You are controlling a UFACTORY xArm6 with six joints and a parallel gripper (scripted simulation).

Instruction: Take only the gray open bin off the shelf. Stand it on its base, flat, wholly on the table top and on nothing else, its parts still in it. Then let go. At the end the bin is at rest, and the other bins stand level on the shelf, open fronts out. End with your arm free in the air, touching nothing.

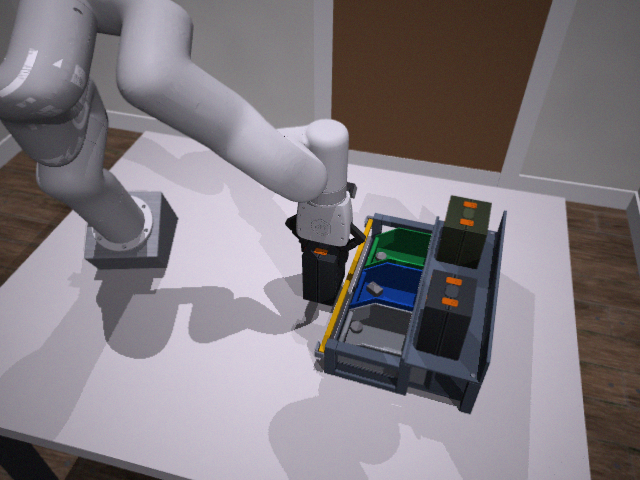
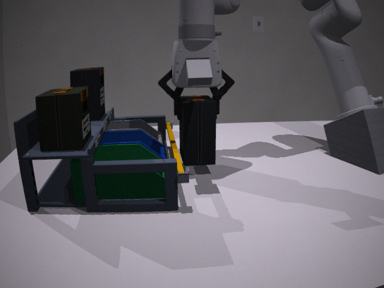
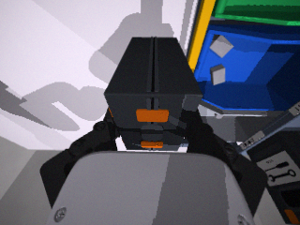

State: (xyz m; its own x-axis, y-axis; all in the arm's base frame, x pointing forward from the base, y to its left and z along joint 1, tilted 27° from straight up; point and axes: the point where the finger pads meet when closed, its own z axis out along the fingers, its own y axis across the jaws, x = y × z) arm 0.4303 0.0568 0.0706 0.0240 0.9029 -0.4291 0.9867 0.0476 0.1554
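The yellow bar lies 70 mm below my hand, 50 mm ahead of it and 10 mm to the left of it. Also, from my hand: gray open bin: 150 mm ahead, 110 mm to the right, 80 mm below; blue bin: 150 mm ahead, 80 mm below; dark box: 40 mm below.
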